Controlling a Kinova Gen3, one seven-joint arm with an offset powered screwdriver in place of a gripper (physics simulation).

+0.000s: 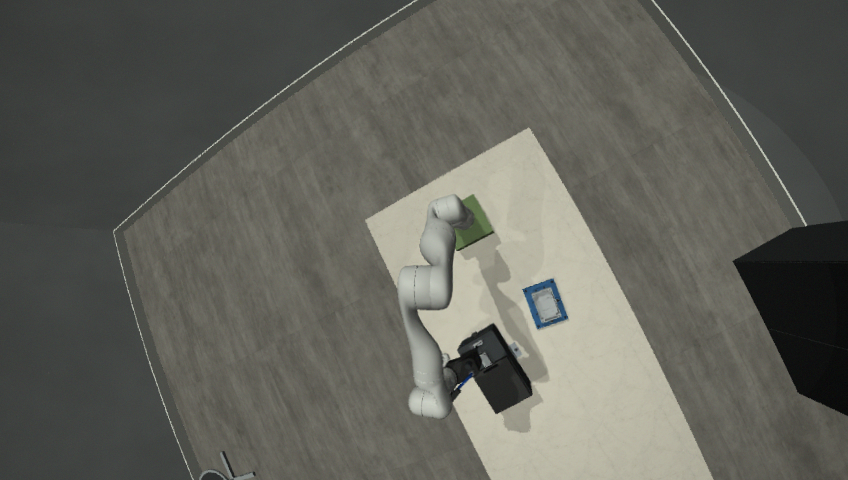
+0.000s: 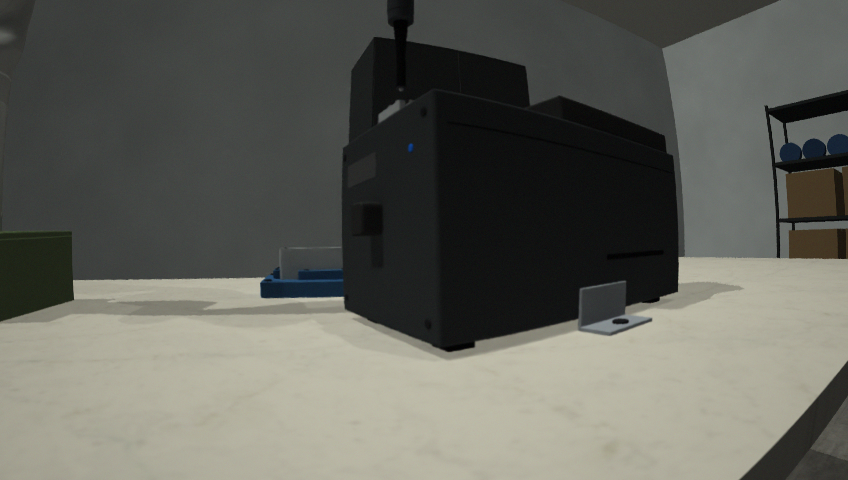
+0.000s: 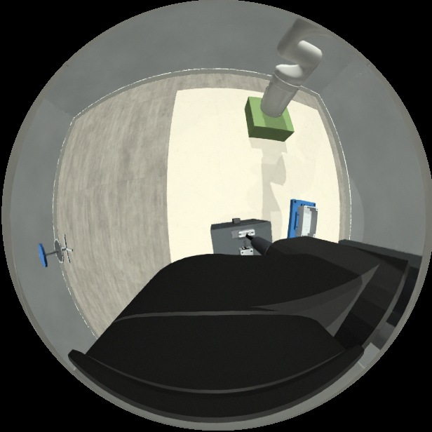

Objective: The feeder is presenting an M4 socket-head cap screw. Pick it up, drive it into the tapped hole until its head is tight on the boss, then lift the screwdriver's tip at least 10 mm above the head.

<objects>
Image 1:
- black screw feeder
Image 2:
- blue fixture
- black screw feeder
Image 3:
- black screw feeder
</objects>
